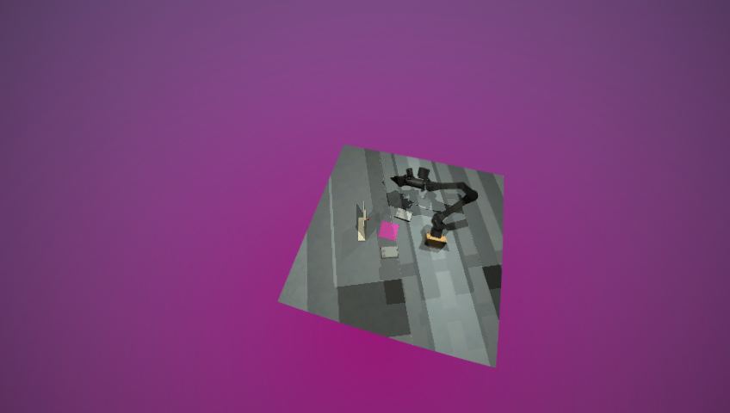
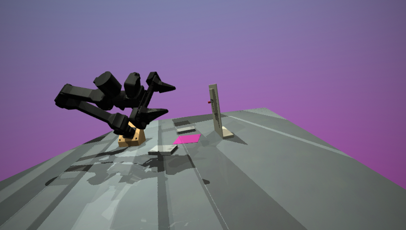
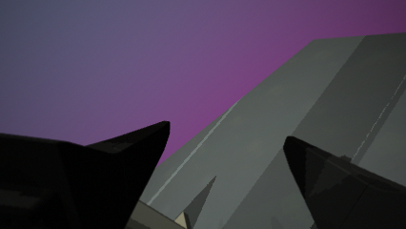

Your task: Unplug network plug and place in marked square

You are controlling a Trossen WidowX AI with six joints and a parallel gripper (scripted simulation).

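Right now my gripper tip is 6 cm short of the red plug, 32 cm to the right of it and 5 cm above it. The rest, counted from my gripper tip: magenta marked square (8 cm behind, 27 cm to the left, 22 cm below); beige upright panel (8 cm ahead, 32 cm to the left, 11 cm below).
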